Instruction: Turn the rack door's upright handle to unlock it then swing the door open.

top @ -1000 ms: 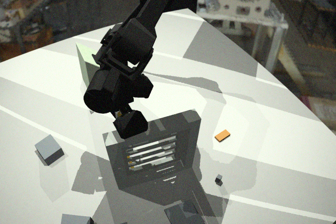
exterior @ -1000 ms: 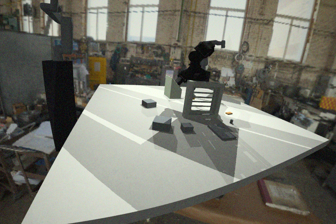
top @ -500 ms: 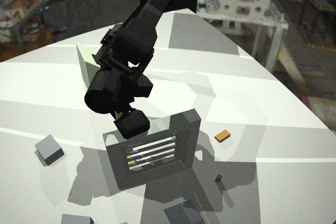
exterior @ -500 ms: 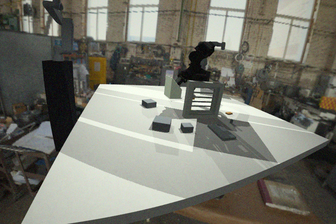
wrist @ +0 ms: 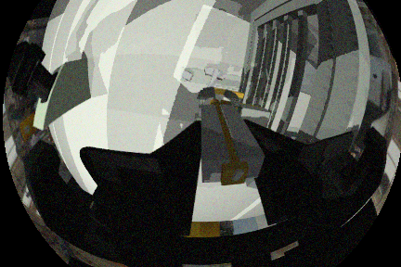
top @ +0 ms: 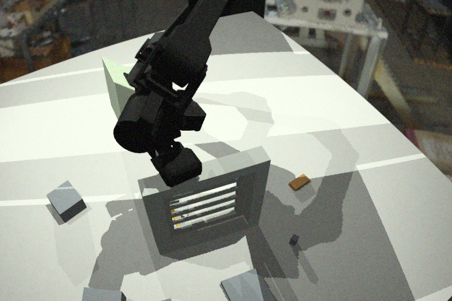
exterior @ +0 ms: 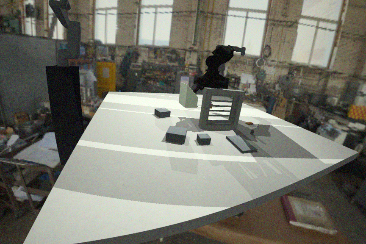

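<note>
The yellow upright handle is 10 mm to the left of my gripper tip and 30 mm below it. Round my gripper tip: small dark cube: 190 mm ahead, 190 mm to the left, 140 mm below; grey box: 130 mm behind, 220 mm to the right, 130 mm below; dark slab: 260 mm ahead, 40 mm to the left, 150 mm below.
</note>
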